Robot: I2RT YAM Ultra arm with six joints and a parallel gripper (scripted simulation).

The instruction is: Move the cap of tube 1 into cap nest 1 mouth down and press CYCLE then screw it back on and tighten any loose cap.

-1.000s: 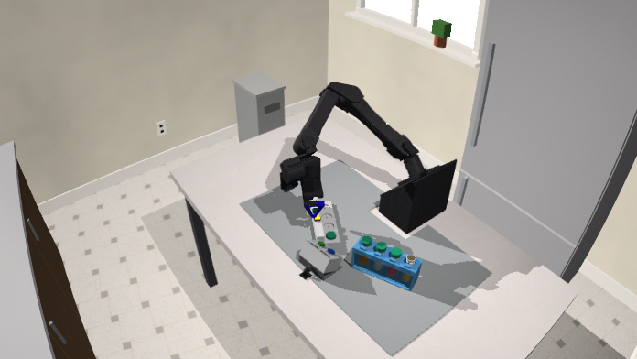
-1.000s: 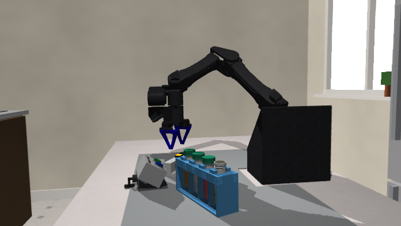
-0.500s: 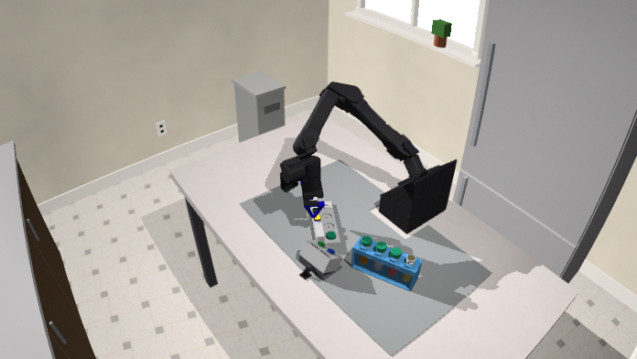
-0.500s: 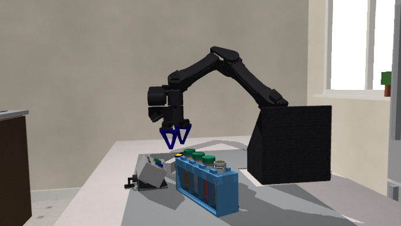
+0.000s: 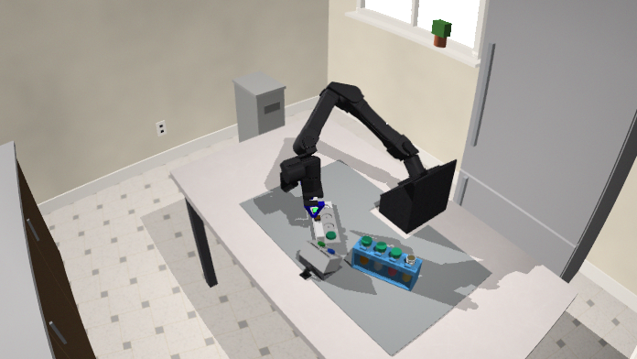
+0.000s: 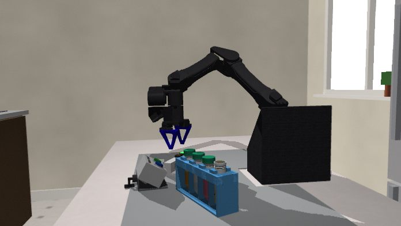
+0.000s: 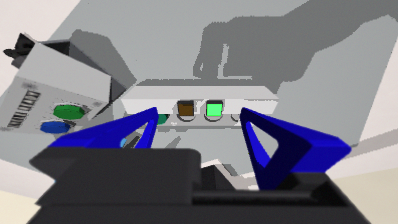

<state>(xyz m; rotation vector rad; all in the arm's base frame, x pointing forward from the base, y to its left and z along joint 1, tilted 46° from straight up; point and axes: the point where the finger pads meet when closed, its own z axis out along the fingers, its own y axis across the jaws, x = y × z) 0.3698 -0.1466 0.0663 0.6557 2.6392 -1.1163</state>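
Right now the green cap is 10 mm behind my hand, 90 mm to the left of it and 80 mm below it. The rest, counted from my hand: blue key 60 mm ahead, 200 mm to the left, 20 mm below; green key 70 mm ahead, 150 mm to the left, 20 mm below; grey key box 80 mm ahead, 170 mm to the left, 30 mm below.
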